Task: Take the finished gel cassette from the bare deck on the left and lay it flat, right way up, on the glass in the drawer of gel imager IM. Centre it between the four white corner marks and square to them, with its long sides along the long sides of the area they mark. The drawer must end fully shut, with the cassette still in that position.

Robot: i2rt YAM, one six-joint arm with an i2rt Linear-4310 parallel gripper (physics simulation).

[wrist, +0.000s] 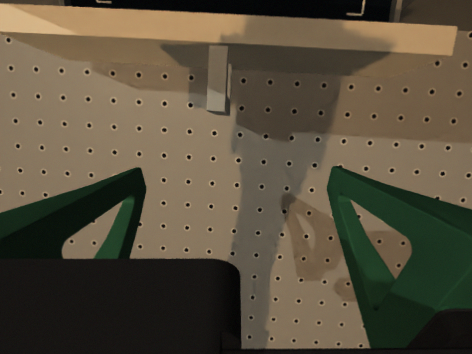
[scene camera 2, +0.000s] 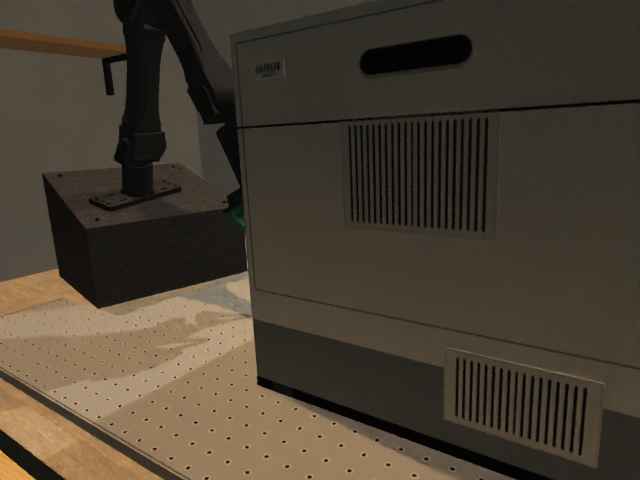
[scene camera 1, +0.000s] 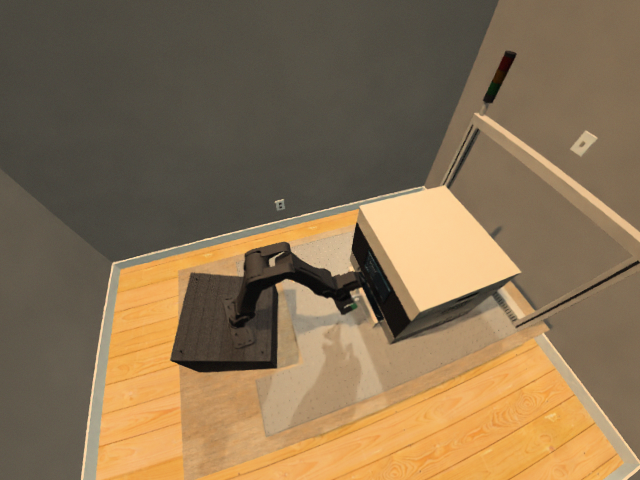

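Where they show: gripper, fingertip midpoint: [wrist: 236,177]; arm's base at its link origin: [scene camera 2: 138,195] [scene camera 1: 237,320].
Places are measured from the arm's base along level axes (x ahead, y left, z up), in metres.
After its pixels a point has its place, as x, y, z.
Note:
The gel imager [scene camera 1: 439,248] {0.730, -0.154, 0.216} [scene camera 2: 299,258] {0.598, -0.313, -0.012} stands on the perforated deck. Its drawer stands out of the front; the beige drawer front [wrist: 125,25] {0.520, -0.020, -0.091} crosses the top of the wrist view, with a grey handle [wrist: 217,80] {0.485, -0.073, -0.098} projecting from it. Behind it shows a strip of dark glass [wrist: 225,7] {0.548, -0.079, -0.146} with two white corner marks, the right one [wrist: 356,12] {0.536, -0.181, -0.147} clearer. My gripper [wrist: 236,177] {0.429, -0.083, -0.053} [scene camera 1: 352,305] {0.429, -0.083, -0.053} is open and empty, above the deck in front of the drawer, with green fingers either side of the handle's line. Part of a green finger [scene camera 2: 236,217] {0.384, -0.145, -0.007} shows beside the imager. The gel cassette does not show in these views.
The arm's dark base block [scene camera 1: 206,320] {-0.101, 0.035, 0.030} [scene camera 2: 155,248] {0.106, -0.065, -0.096} stands opposite the imager's front. The perforated deck [scene camera 1: 289,408] {0.054, -0.334, -0.178} [scene camera 2: 206,413] {0.507, -0.377, -0.178} [wrist: 190,200] {0.385, -0.028, -0.178} lies under the gripper and imager. A pale upright frame [scene camera 1: 558,178] {1.131, -0.195, 0.424} and a signal tower [scene camera 1: 498,77] {1.187, 0.206, 0.584} stand behind the imager.

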